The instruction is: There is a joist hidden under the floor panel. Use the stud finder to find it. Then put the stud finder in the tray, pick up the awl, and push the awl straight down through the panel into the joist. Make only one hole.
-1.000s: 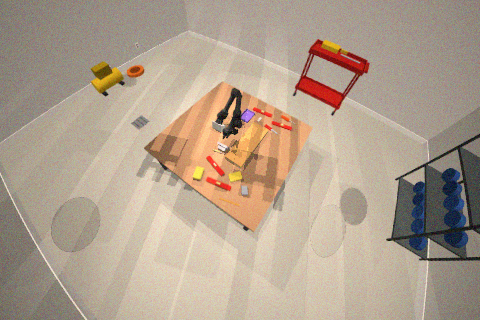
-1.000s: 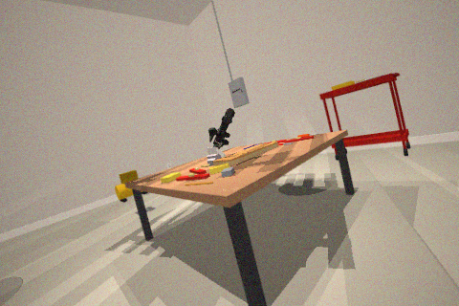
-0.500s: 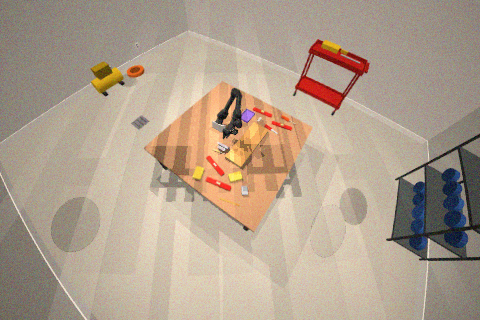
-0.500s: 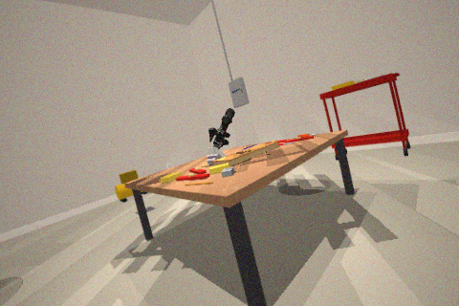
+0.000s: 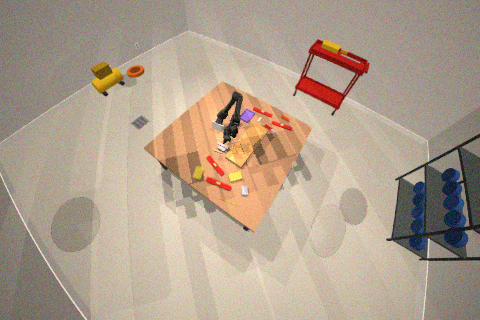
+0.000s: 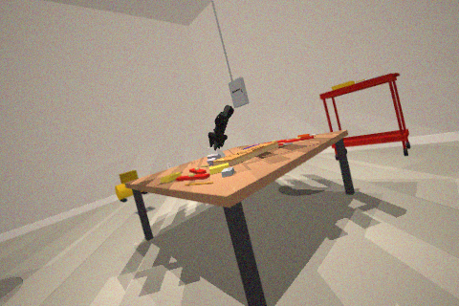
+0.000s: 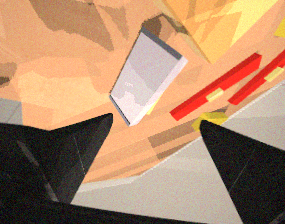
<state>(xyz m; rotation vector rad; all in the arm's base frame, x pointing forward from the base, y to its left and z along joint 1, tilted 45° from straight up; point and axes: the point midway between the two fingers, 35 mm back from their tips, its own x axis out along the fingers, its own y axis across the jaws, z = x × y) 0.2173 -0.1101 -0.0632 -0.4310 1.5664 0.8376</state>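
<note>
My gripper tip is 90 mm above the grey stud finder, 30 mm to the left of it and 20 mm short of it. From my gripper tip the other things lie so: small grey block 440 mm ahead, 200 mm to the right, 100 mm below; awl 100 mm below, 70 mm to the right, 10 mm ahead; purple flat tray 480 mm to the left, 100 mm below, 90 mm behind.
</note>
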